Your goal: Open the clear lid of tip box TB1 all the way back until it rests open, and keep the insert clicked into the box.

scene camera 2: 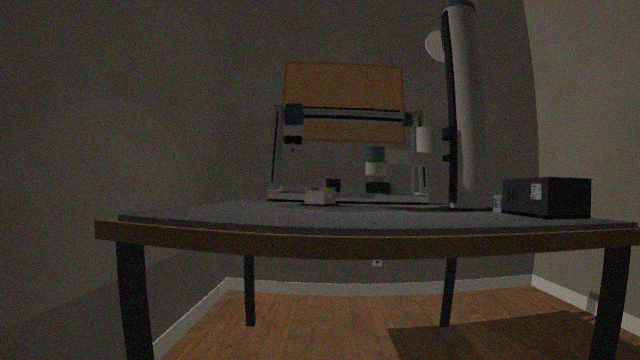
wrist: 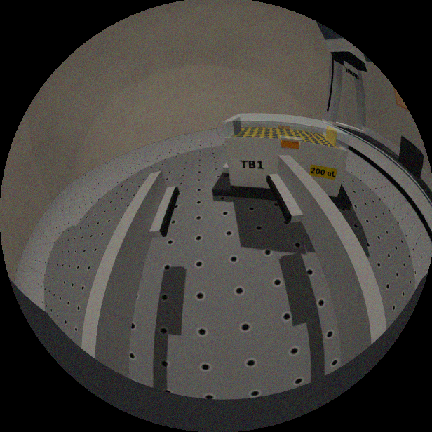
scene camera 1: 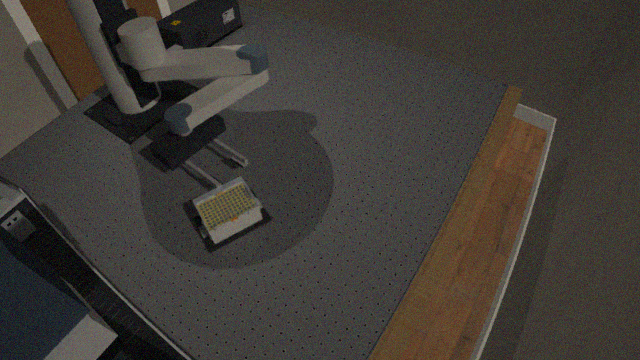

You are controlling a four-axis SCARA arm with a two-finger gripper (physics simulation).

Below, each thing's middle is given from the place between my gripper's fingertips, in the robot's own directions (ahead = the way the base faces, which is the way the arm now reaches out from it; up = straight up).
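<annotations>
My gripper's 1 cm above the tip box TB1 (scene camera 1: 218,237), 8 cm to the left of it and 6 cm short of it. There's also a clear lid (scene camera 1: 232,199), and that's 2 cm above my hand, 8 cm to the right of it and 6 cm ahead of it.
</annotations>
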